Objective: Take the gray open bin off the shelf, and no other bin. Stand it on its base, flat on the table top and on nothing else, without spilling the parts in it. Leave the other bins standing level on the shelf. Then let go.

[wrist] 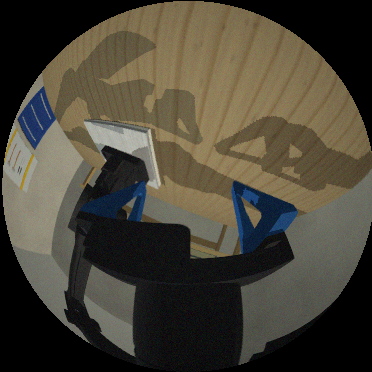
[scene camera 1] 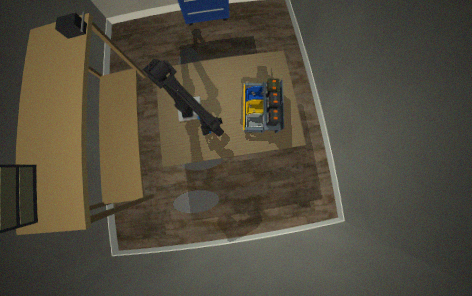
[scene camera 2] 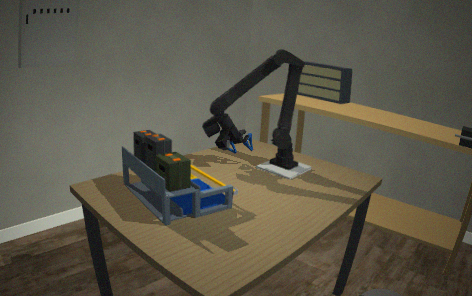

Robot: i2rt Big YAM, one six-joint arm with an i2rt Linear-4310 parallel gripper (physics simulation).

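Where they show: gripper, between the fingertips: [wrist: 188,185] [scene camera 1: 201,125] [scene camera 2: 244,151]; arm's base, origin of its link: [wrist: 125,162] [scene camera 1: 187,110] [scene camera 2: 283,164].
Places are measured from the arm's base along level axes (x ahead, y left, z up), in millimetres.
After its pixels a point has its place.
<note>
The gray open bin [scene camera 1: 255,120] {y -154, x 540, z -5 mm} stands in the front row of the shelf [scene camera 1: 264,107] [scene camera 2: 143,170] {y -54, x 738, z 124 mm}, at the end nearest the bottom of scene camera 1's view. The yellow bin [scene camera 1: 255,107] {y -44, x 557, z -6 mm} is beside it, and the blue bin [scene camera 1: 254,93] [scene camera 2: 213,196] is at the other end. The gray bin's contents are too small to make out. My gripper [scene camera 2: 243,150] {y -156, x 113, z 44 mm} [wrist: 188,185] {y -156, x 113, z 44 mm} is open and empty, with its blue fingers pointing down and back toward the arm's base. It hangs above the table between base and shelf, clear of the bins. No bin shows in the wrist view.
Two dark cases [scene camera 1: 275,116] {y -206, x 635, z 207 mm} [scene camera 2: 157,146] {y -42, x 684, z 202 mm} and a green case [scene camera 1: 273,84] {y 35, x 670, z 183 mm} [scene camera 2: 173,171] {y 79, x 706, z 155 mm} stand in the shelf's back row. A yellow bar [scene camera 1: 244,106] {y -47, x 462, z 48 mm} [scene camera 2: 212,179] {y 9, x 470, z 47 mm} runs along its front. The arm's white base plate [scene camera 2: 285,169] {y 47, x 51, z -1 mm} [wrist: 120,135] {y -18, x 92, z -3 mm} is on the table [scene camera 2: 280,220] {y 315, x 442, z -14 mm}.
</note>
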